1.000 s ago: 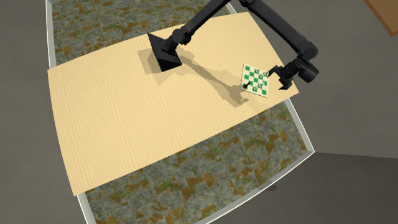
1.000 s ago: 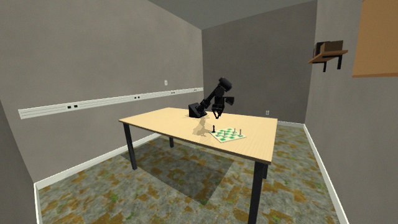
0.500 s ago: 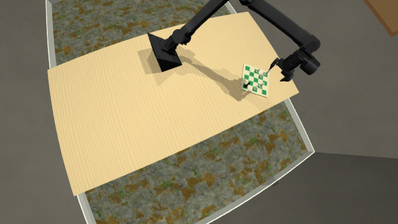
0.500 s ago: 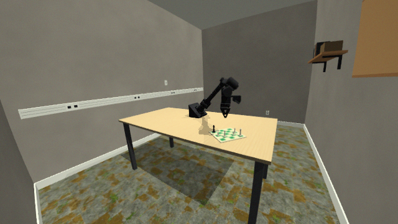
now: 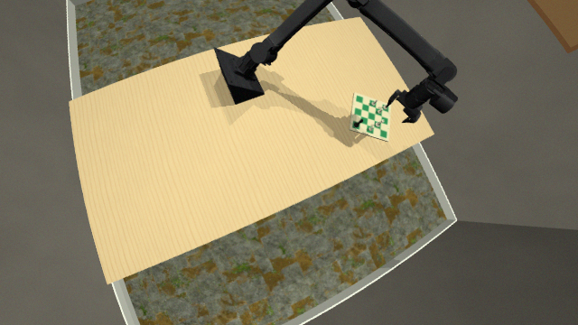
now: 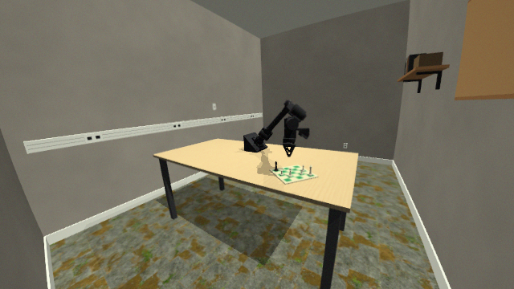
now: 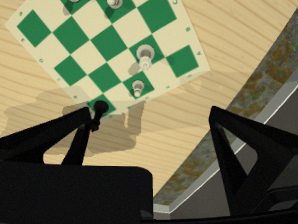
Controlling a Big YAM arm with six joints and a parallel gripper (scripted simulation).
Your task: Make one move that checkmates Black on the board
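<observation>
The white piece lies 10 mm behind my hand and 120 mm below it. The rest, counted from my hand: black piece: 30 mm behind, 110 mm to the right, 110 mm below; chessboard: 60 mm behind, 10 mm to the right, 150 mm below.
</observation>
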